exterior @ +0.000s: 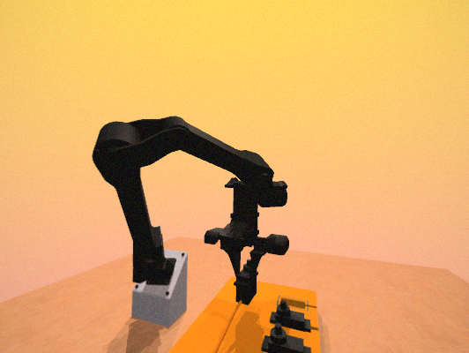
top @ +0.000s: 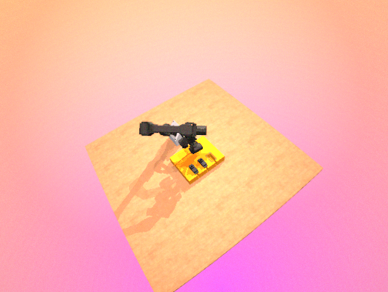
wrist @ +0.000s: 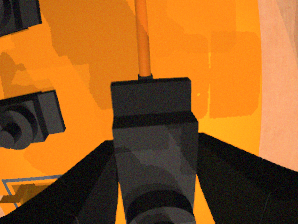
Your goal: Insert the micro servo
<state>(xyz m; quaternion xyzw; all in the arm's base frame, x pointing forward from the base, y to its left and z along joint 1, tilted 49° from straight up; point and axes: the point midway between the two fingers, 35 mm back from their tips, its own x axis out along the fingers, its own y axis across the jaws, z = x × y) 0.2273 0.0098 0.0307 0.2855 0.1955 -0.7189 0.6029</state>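
Right now the orange deck is 100 mm below my gripper tip and 10 mm behind it.
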